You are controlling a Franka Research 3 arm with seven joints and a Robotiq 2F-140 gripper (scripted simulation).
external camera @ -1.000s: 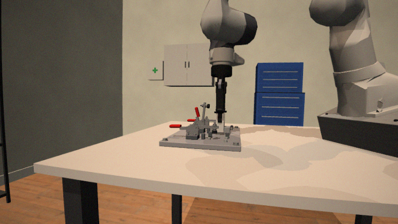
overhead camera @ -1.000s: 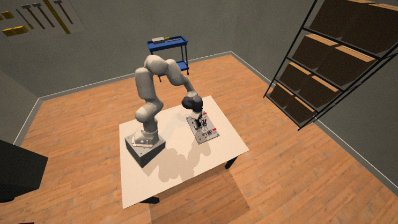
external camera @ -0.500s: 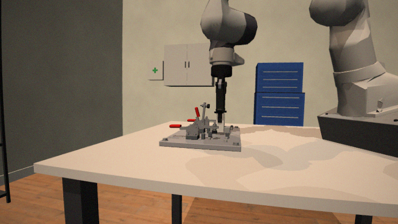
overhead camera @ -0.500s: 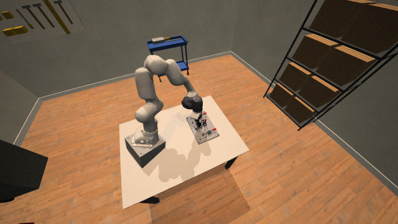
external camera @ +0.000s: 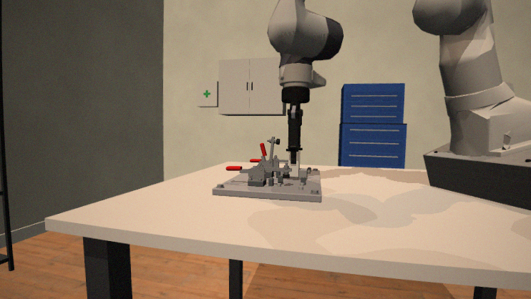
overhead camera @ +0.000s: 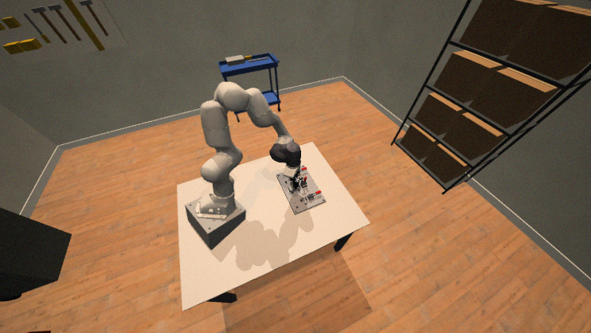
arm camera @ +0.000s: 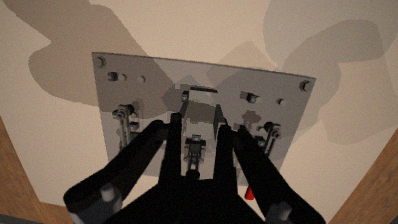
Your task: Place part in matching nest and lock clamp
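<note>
Right now the grey block part is 30 mm below my hand. Also, from my hand: grey fixture plate: 50 mm ahead, 10 mm to the left, 50 mm below.
</note>
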